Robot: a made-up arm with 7 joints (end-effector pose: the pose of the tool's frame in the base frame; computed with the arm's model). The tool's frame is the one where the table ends. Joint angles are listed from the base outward.
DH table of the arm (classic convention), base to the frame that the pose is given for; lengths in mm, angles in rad. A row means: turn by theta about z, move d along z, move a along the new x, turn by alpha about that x. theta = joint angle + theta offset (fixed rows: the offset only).
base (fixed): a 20  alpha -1.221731  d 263.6  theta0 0
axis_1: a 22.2  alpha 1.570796  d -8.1  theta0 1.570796
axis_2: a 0  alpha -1.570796  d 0  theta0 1.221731
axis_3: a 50  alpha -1.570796  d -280  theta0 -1.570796
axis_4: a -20  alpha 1.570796  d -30  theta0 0
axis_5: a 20  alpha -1.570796  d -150  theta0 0
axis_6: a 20  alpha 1.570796  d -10  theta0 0
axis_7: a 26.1  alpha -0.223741  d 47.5  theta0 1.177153
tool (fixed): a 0  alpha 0  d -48.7  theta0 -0.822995
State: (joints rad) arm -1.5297 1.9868 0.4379 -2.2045 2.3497 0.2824 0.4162
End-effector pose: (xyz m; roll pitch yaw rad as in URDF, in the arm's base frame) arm -0.0513 0.1423 0.5306 2.4658 -0.9179 2.1102
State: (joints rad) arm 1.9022 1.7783 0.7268 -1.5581 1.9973 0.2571 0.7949
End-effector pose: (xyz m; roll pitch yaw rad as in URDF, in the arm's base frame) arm 0.0300 0.3785 0.2244 -0.3761 -0.4587 1.7407
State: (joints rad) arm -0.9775 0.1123 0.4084 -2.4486 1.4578 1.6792 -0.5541
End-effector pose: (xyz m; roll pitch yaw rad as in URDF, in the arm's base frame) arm 0.2607 -0.0011 0.3192 1.8544 -1.1143 2.8573
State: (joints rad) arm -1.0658 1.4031 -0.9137 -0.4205 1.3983 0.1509 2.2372
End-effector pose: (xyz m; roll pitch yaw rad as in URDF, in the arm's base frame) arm 0.3129 0.3310 0.2677 -1.4413 0.8491 2.6146
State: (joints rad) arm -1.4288 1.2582 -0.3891 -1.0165 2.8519 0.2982 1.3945
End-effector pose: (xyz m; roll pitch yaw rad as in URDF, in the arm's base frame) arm 0.3745 0.2081 0.4240 3.0680 0.9453 -0.3667
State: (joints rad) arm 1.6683 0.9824 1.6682 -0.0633 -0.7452 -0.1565 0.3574
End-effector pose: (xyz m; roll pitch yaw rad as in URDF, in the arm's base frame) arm -0.2914 0.3024 0.3585 1.6921 -0.2042 0.5578
